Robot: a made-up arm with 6 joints.
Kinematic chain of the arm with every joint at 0, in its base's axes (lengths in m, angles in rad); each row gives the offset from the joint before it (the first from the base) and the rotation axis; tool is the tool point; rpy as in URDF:
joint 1: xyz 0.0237 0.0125 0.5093 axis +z
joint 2: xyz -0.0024 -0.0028 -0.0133 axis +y
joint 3: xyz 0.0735 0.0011 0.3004 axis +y
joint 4: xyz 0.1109 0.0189 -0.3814 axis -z
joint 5: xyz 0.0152 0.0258 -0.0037 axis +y
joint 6: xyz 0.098 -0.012 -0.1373 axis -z
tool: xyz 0.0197 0.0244 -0.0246 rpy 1.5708 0 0
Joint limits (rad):
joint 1: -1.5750..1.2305
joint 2: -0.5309..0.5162
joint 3: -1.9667..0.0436
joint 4: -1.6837..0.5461
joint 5: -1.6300..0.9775
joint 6: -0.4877..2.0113
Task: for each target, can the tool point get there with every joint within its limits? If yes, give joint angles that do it. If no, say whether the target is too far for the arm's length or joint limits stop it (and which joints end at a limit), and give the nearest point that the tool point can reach.
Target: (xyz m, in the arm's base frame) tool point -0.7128 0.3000 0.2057
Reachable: no: joint limits stop it (at a limit: joint 1, joint 2, joint 3) | nearest point -0.1725 0.1662 0.3007 | short by 0.565 m
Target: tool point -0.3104 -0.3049 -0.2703
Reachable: no: joint limits stop it (at a limit: joint 1, joint 2, joint 4) | nearest point -0.0327 -0.2621 0.1297 | short by 0.489 m
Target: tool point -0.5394 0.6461 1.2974
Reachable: no: too far | nearest point -0.0815 0.4047 1.1520 | short by 0.538 m
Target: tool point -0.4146 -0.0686 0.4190
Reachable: no: joint limits stop it (at a limit: joint 1, joint 2, joint 3, joint 4) | nearest point -0.1747 0.1020 0.3283 | short by 0.308 m
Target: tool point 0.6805 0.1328 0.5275
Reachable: yes | joints 0.0836 0.1621 -0.9969 -0.0989 0.3191 -0.1530
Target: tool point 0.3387 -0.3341 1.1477
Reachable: yes | joints -1.2364 -0.1736 -1.8043 -1.3644 -0.2301 1.5648
